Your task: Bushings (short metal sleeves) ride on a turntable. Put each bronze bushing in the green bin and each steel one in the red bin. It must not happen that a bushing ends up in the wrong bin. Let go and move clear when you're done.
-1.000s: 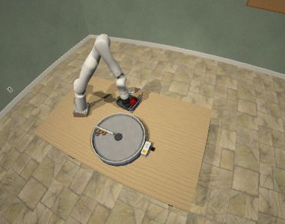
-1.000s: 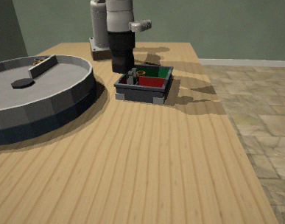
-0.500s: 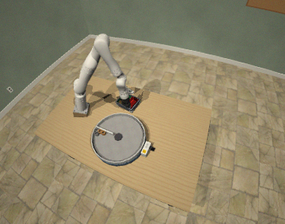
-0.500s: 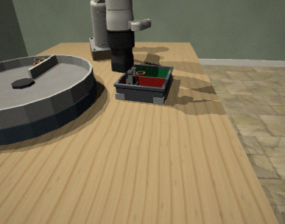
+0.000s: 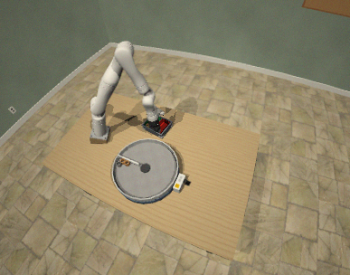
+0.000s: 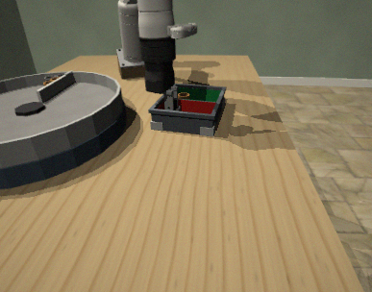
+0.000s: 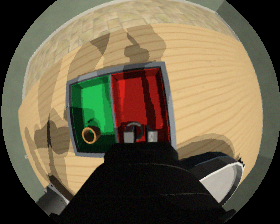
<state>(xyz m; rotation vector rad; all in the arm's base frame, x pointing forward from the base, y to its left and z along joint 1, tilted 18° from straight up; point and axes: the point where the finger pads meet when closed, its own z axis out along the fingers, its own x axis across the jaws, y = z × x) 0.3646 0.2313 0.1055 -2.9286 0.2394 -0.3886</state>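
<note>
Right now my hand is 4 cm to the right of the bin, 4 cm past it and 1 cm above it. From my hand the other things lie so: grey turntable 31 cm to the right, 11 cm ahead, 2 cm above.
</note>
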